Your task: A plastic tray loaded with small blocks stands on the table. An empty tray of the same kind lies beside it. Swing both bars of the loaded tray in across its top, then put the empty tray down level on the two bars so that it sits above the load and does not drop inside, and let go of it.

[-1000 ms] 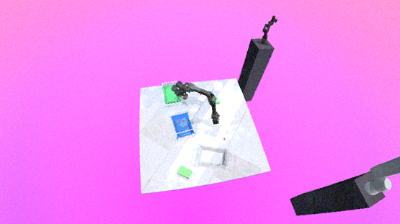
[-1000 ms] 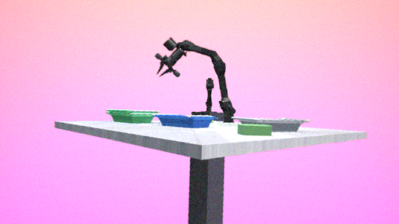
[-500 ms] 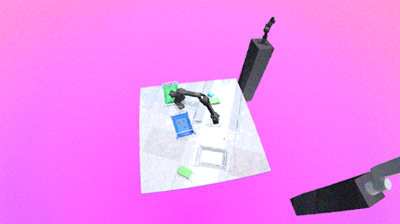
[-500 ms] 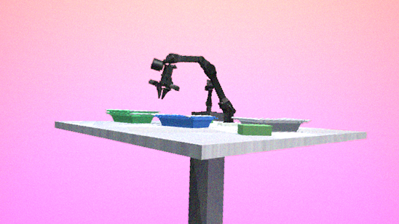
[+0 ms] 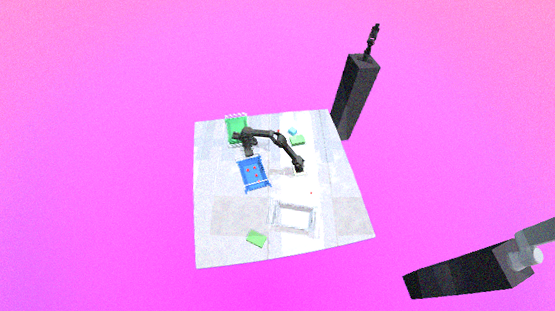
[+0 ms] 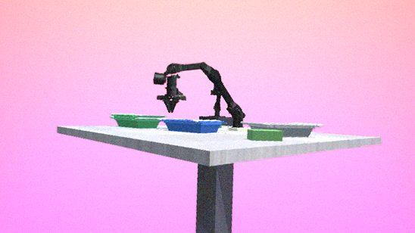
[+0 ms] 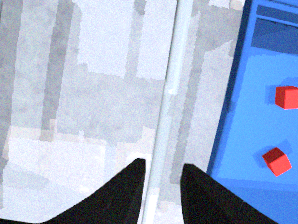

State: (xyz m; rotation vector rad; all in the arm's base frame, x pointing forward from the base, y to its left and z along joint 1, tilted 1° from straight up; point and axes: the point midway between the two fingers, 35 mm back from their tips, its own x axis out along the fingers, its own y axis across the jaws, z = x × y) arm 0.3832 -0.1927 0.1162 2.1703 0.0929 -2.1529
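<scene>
The grey tray is 230 mm behind my gripper tip, 580 mm to the left of it and 50 mm below it. The rest, counted from my gripper tip: white block (580 mm behind, 320 mm to the right, 100 mm below); cyan block (440 mm behind, 190 mm to the right, 80 mm below).
</scene>
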